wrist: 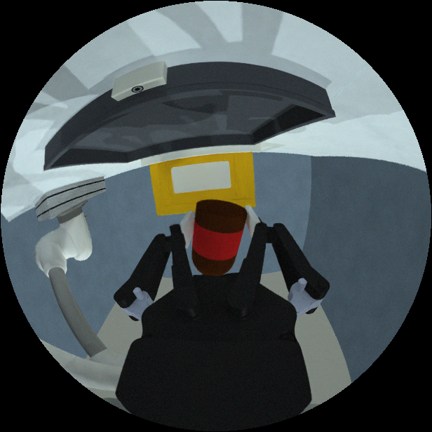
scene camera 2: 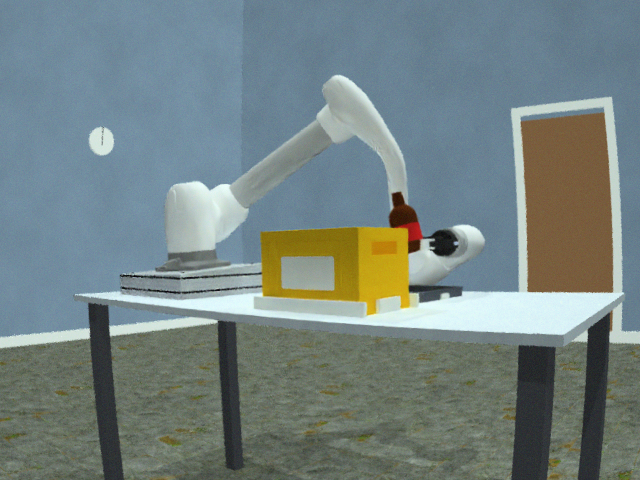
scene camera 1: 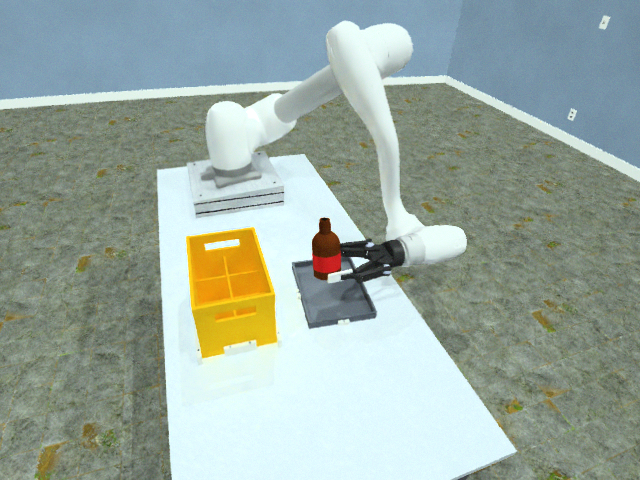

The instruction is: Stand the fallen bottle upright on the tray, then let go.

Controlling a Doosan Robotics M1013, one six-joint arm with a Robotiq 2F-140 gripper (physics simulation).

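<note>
Brown bottle (scene camera 1: 326, 253) visible, also in the wrist view as the bottle (wrist: 218, 225) and in scene camera 2 as the bottle (scene camera 2: 401, 216). The same views show my gripper (scene camera 1: 322, 267), my gripper (wrist: 219, 215) and my gripper (scene camera 2: 406, 244).
</note>
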